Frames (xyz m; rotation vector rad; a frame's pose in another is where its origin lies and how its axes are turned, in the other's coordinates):
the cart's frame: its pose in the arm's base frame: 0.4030 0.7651 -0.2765 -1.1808 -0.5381 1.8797
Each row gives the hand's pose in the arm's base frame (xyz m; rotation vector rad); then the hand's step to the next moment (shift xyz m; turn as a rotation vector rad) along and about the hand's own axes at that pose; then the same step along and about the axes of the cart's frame.
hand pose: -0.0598 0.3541 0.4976 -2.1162 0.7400 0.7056
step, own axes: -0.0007 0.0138 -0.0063 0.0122 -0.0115 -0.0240
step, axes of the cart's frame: -0.0068 0.0124 0.0055 -0.0236 -0.0074 -0.0157
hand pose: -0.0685 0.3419 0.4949 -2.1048 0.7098 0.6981
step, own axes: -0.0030 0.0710 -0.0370 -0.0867 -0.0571 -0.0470
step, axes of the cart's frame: -0.0390 0.0651 0.0257 -0.0459 -0.0837 0.0622
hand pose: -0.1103 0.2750 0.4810 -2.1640 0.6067 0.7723
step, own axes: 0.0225 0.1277 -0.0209 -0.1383 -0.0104 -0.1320
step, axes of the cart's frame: -0.0336 0.1264 0.0124 -0.1389 -0.0617 0.1164
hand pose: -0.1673 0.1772 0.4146 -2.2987 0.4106 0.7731
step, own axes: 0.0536 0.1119 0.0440 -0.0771 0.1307 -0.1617
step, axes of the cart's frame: 0.0213 0.1261 -0.0313 -0.1950 0.0776 0.0717
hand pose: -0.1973 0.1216 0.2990 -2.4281 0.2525 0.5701
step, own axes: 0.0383 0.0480 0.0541 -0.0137 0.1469 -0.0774
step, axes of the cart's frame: 0.0377 0.0611 -0.0392 -0.1184 0.1169 0.0086
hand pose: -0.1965 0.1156 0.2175 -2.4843 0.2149 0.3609
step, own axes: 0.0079 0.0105 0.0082 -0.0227 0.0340 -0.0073
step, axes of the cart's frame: 0.0036 0.0112 -0.0100 -0.0155 0.0331 0.0198
